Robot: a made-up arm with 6 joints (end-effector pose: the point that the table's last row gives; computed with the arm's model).
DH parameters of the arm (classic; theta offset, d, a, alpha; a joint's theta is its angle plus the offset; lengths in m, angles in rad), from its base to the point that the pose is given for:
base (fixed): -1.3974 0 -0.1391 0
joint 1: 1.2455 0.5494 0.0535 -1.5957
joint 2: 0 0.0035 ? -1.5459
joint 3: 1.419 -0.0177 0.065 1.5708
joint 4: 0 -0.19 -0.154 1.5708
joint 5: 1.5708 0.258 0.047 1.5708
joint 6: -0.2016 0 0.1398 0
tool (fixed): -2.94 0.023 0 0
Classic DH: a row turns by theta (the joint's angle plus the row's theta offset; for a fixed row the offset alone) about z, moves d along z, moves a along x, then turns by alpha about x.
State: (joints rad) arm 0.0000 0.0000 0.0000 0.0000 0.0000 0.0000
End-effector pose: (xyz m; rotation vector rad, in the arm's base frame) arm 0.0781 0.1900 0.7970 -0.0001 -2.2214 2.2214
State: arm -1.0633 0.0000 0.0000 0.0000 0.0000 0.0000
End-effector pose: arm 0.0719 0.0736 0.7970 -0.9248 -1.5723 1.5723
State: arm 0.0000 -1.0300 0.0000 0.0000 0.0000 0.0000
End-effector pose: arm -0.1524 0.2231 0.7099 0.8679 1.4557 -1.7281
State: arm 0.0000 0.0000 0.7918 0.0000 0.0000 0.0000
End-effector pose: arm 0.1268 0.1747 0.7970 -0.7339 -1.7557 1.7557
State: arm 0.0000 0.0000 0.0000 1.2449 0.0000 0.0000
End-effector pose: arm 0.0780 -0.1169 0.7648 -0.0002 -3.1000 0.5097
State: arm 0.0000 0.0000 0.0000 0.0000 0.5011 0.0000
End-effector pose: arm 0.0665 0.2812 0.7970 -0.4966 1.9408 -1.9408
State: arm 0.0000 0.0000 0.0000 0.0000 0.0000 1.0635
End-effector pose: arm 0.0321 0.1900 0.9311 0.9250 1.5722 -1.5723
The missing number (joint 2, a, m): 0.0553
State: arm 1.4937 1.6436 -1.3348 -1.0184 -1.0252 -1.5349
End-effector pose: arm 0.1605 0.1255 0.6178 2.1121 0.8480 1.8128
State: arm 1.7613 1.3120 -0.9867 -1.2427 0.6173 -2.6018
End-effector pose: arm 0.1225 0.1466 0.7425 0.2875 -2.2211 -1.5999
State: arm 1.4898 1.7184 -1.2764 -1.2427 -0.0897 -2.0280
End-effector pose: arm 0.1743 0.0907 0.6576 -1.4987 -1.9695 -1.5110
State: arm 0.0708 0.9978 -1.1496 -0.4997 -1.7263 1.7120
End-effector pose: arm 0.1652 -0.0304 0.9009 1.1381 1.0331 -1.8993
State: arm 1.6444 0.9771 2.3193 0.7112 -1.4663 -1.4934
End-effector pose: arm -0.2015 0.4386 0.5432 -0.6533 -1.9379 -0.0292
